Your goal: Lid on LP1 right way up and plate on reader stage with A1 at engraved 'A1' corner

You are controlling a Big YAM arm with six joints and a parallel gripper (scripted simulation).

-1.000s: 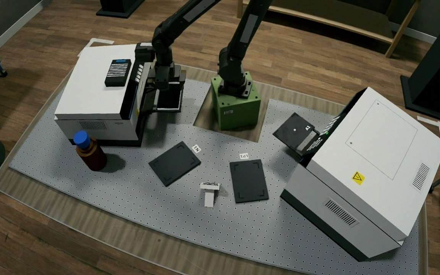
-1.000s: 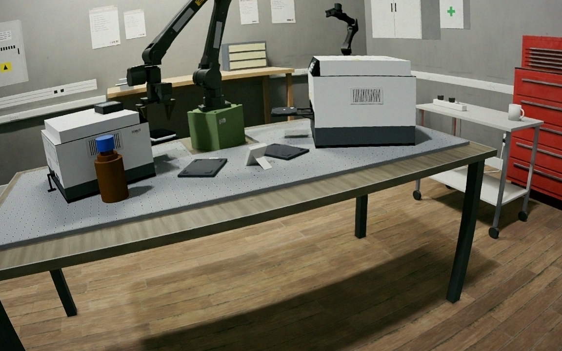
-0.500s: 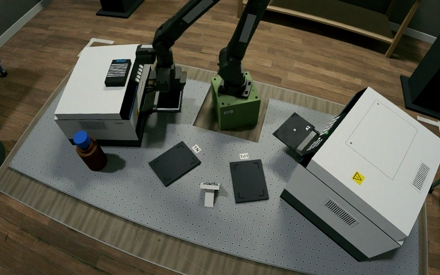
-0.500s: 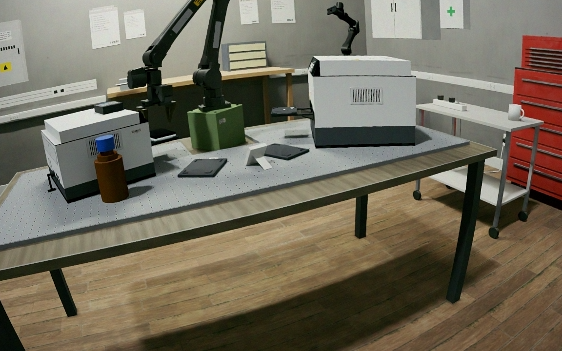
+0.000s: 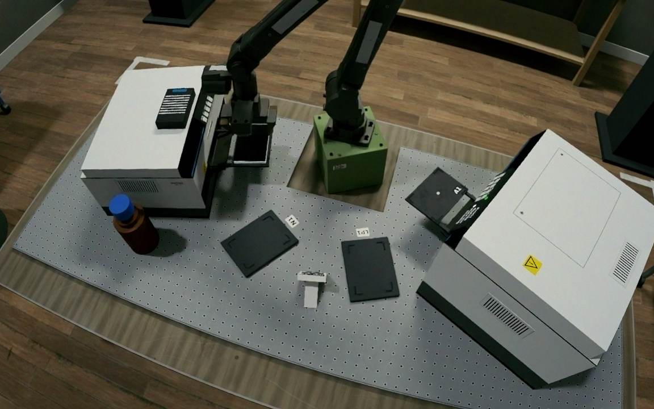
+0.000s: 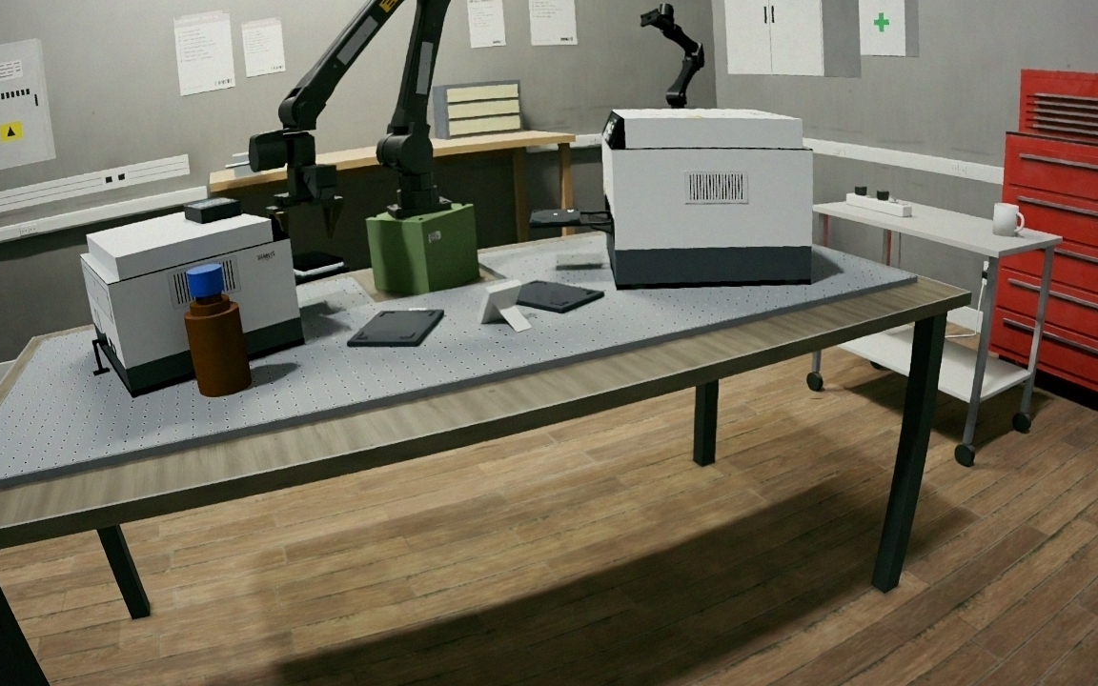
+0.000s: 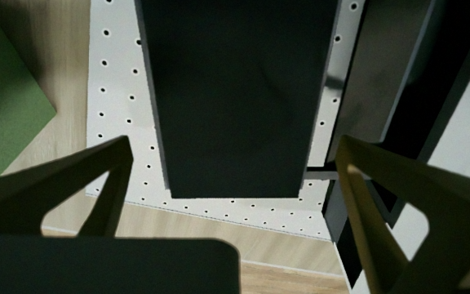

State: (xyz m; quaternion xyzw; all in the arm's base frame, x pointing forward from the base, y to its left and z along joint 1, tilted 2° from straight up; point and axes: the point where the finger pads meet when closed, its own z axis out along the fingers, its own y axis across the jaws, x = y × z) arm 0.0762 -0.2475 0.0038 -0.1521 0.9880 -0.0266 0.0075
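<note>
Now: the dark lid 40 mm below my hand. Also, from my hand: brown capped bottle: 330 mm ahead, 200 mm to the right, 20 mm below; then well plate: 50 mm below; then N1 nest: 240 mm ahead, 100 mm to the left, 130 mm below.
</note>
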